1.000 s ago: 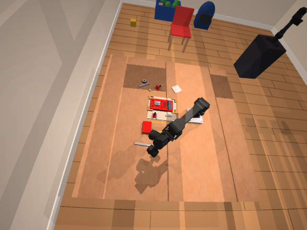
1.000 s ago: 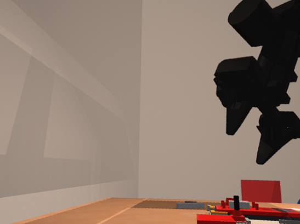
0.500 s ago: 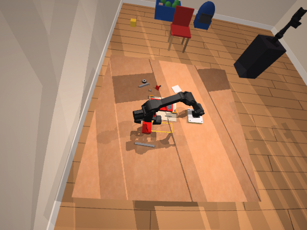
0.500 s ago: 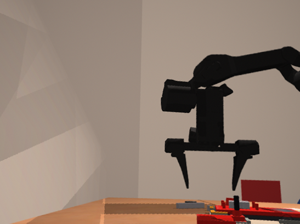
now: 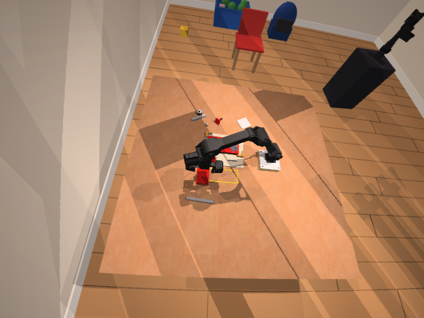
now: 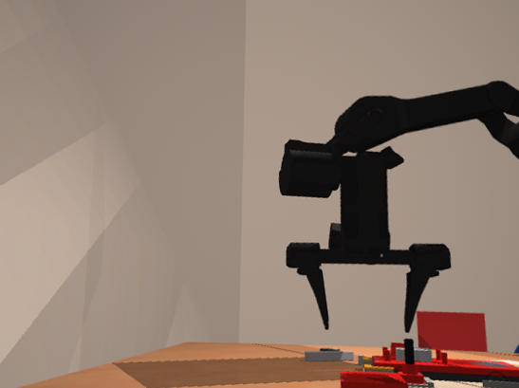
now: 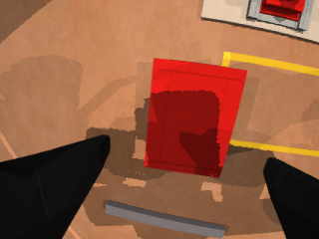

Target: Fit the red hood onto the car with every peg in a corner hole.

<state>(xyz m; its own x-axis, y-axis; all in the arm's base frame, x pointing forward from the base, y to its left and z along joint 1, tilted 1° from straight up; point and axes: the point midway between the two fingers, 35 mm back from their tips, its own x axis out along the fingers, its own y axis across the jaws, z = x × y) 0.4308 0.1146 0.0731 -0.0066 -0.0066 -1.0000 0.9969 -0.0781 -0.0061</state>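
Right now the red hood is 6 cm below my gripper tip. The rest, counted from my gripper tip: grey bar 14 cm to the left, 7 cm below, 1 cm ahead; white tile 40 cm to the right, 30 cm behind, 7 cm below.
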